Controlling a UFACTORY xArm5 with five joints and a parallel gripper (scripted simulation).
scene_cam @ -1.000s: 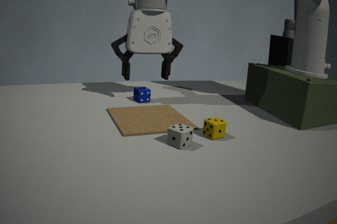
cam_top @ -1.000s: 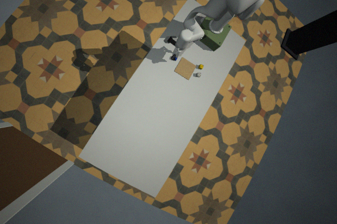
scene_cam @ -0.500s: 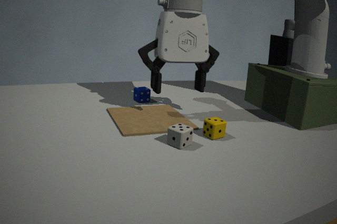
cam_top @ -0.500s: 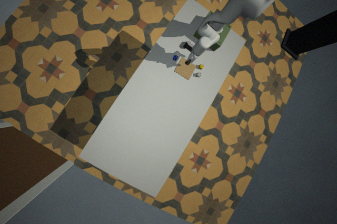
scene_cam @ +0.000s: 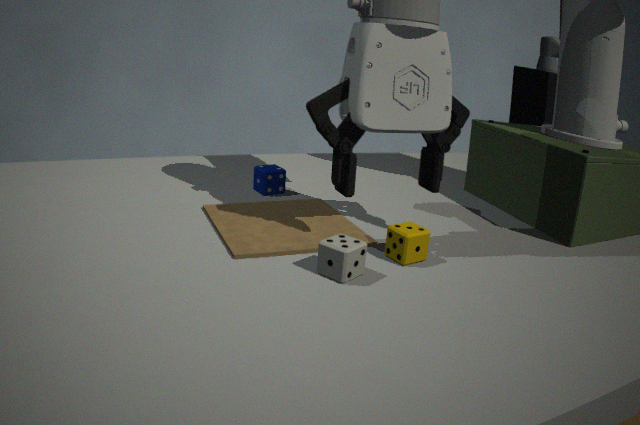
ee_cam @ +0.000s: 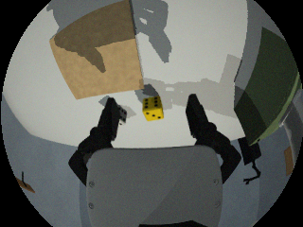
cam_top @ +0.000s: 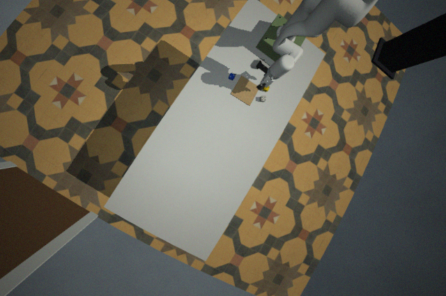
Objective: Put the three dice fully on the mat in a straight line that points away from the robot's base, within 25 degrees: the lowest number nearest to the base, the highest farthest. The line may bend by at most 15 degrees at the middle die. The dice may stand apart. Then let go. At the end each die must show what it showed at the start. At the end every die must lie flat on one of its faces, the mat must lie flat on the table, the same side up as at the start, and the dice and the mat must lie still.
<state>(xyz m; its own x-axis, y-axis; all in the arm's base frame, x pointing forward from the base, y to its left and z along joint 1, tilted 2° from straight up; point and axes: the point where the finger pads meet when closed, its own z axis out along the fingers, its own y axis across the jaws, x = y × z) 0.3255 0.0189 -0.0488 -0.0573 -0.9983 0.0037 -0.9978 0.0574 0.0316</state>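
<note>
My gripper is now 50 mm to the right of the yellow die and 40 mm above it. The rest, counted from my hand: white die: 70 mm ahead, 60 mm to the left, 40 mm below; blue die: 60 mm ahead, 180 mm to the right, 40 mm below; tan mat: 80 mm ahead, 60 mm to the right, 60 mm below.
</note>
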